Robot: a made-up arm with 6 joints.
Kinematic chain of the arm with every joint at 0, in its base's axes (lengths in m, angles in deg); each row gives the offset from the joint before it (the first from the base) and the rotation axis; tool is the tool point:
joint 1: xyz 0 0 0.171 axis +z
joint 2: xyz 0 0.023 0 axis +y
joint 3: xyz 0 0 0.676 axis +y
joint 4: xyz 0 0 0.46 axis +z
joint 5: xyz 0 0 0 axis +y
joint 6: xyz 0 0 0.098 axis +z
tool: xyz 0 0 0
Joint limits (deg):
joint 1: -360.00..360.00
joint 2: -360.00..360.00
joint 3: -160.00..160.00
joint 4: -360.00..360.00
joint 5: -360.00..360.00
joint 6: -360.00..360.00
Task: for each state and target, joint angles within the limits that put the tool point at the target. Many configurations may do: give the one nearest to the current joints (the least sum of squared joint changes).
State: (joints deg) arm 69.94 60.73 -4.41 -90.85 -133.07 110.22
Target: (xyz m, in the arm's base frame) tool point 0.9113 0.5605 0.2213
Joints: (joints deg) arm 26.59 85.56 4.27 -92.54 -134.09 110.22
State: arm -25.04 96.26 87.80 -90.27 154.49 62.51
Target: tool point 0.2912 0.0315 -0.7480
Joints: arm 10.71 145.44 49.45 -95.71 151.75 62.51
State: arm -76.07 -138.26 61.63 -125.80 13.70 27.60
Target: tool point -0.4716 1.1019 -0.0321
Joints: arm -66.37 -108.26 20.19 -126.89 9.88 27.60
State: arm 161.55 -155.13 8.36 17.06 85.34 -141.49
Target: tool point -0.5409 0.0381 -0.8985
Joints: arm 170.75 -206.01 -10.08 19.24 54.61 -141.49
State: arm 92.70 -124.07 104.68 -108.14 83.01 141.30
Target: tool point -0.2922 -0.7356 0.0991
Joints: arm 63.40 -131.74 98.94 -110.46 83.12 141.30
